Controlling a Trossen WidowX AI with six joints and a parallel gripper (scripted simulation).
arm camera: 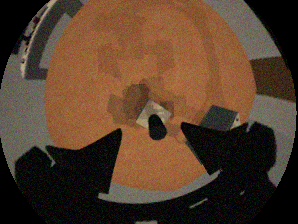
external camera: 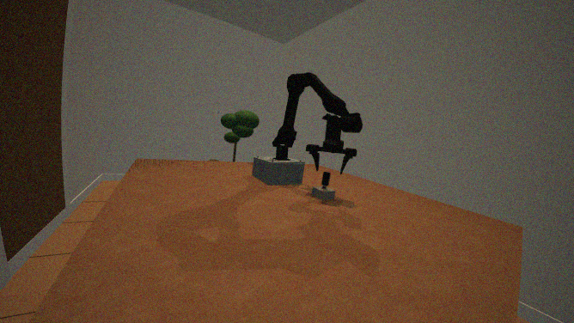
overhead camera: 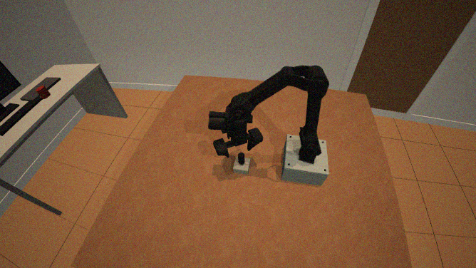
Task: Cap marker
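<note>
Now: the dark cap 3 cm below my gripper tip and 1 cm behind it.
</note>
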